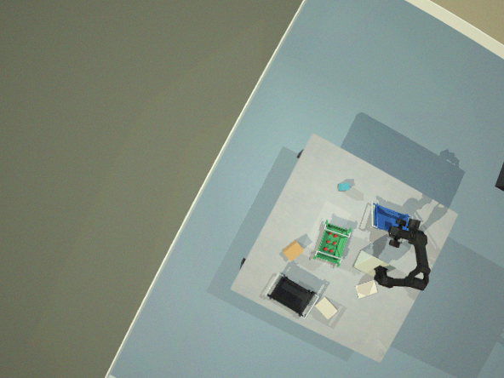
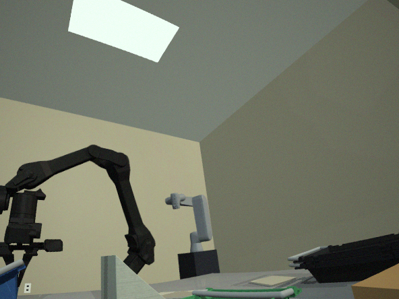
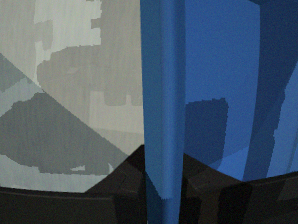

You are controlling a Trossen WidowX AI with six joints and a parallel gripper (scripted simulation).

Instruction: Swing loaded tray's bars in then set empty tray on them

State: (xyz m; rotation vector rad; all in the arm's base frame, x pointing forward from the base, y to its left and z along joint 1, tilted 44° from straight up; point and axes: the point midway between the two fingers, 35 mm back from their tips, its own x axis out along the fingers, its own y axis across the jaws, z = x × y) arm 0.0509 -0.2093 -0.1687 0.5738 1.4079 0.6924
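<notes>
The blue tray is 10 mm ahead of my gripper tip and 80 mm to the right of it. From my gripper tip the other things lie so: orange block 550 mm ahead, 410 mm to the left, 50 mm below; cyan block 400 mm ahead, 160 mm to the right, 60 mm below.
</notes>
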